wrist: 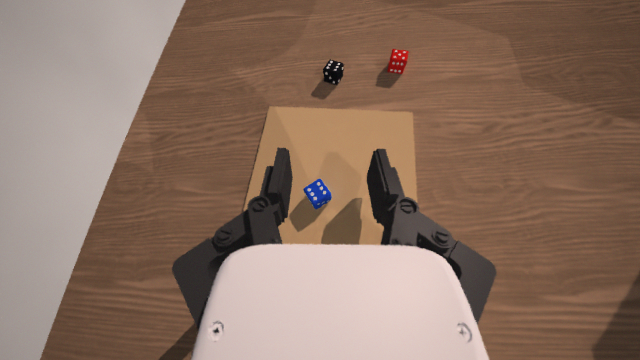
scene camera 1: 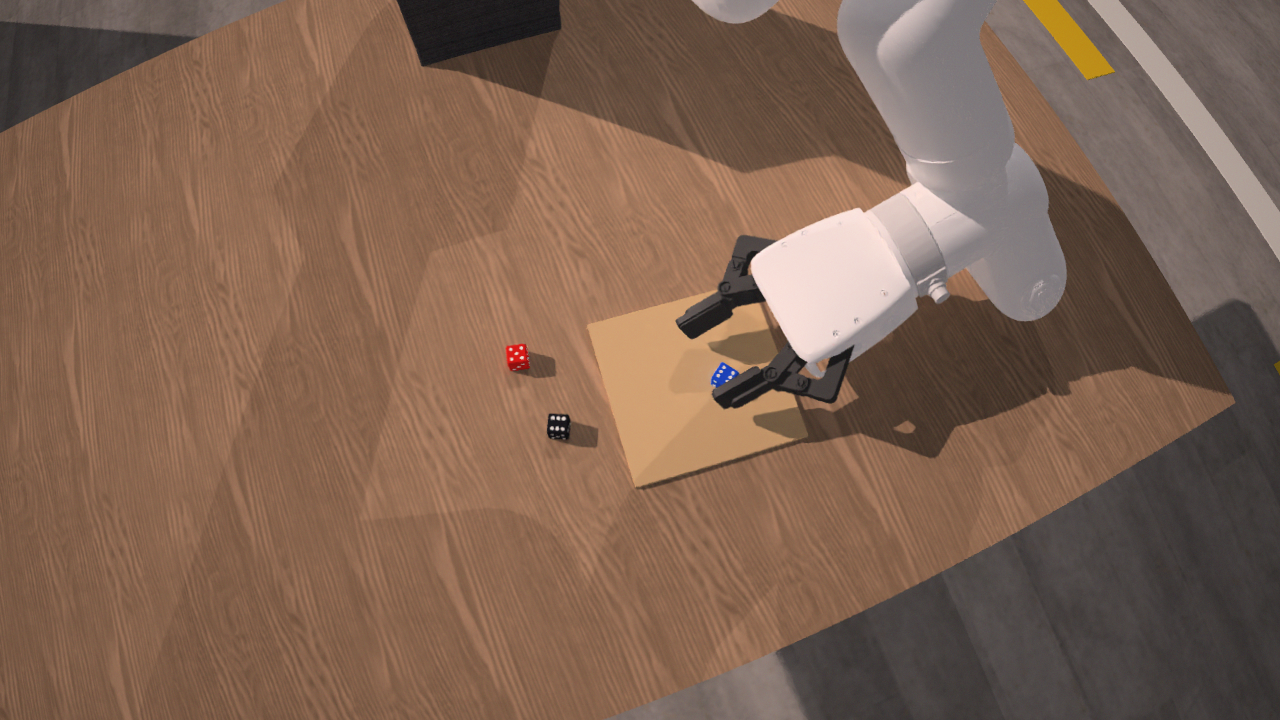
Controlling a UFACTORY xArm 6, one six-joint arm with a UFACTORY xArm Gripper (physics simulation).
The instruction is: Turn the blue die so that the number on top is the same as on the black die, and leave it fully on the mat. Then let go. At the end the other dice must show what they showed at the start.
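Places are measured from the arm's base along level axes (x left, y ahead, z down), in metres.
Pixels of known places: gripper, fingertip midpoint: [wrist: 330, 162] [scene camera 1: 699, 365].
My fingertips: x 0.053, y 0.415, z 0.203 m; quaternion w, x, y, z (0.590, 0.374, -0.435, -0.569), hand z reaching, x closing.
Observation:
Behind a point stands the place of what it marks.
The blue die [scene camera 1: 724, 374] {x 0.071, y 0.425, z 0.215 m} [wrist: 317, 193] {x 0.073, y 0.425, z 0.215 m} is over the tan mat [scene camera 1: 644, 438] {x -0.003, y 0.446, z 0.231 m} [wrist: 345, 125] {x 0.002, y 0.403, z 0.231 m}, turned at an angle to its edges, with six pips on its upper face. Its shadow lies close beside it; I cannot tell whether it rests flat. My gripper [scene camera 1: 705, 363] {x 0.053, y 0.415, z 0.203 m} [wrist: 330, 162] {x 0.053, y 0.415, z 0.203 m} is open above the mat. In the wrist view the die shows between the spread fingers, nearer the left one, touching neither. In the scene view one finger hides part of it. The black die [scene camera 1: 558, 426] {x -0.062, y 0.417, z 0.219 m} [wrist: 333, 72] {x -0.053, y 0.414, z 0.219 m} stands on the table beyond the mat, six on top.
The red die [scene camera 1: 517, 357] {x -0.074, y 0.352, z 0.219 m} [wrist: 398, 61] {x -0.066, y 0.350, z 0.220 m} stands on the wooden table [scene camera 1: 268, 358] {x -0.286, y 0.262, z 0.235 m} [wrist: 525, 175] {x 0.050, y 0.254, z 0.235 m} near the black die, five on top. A dark box [scene camera 1: 487, 26] {x 0.000, y 0.006, z 0.200 m} stands at the table's far side in the scene view. The table's edge runs along the left in the wrist view.

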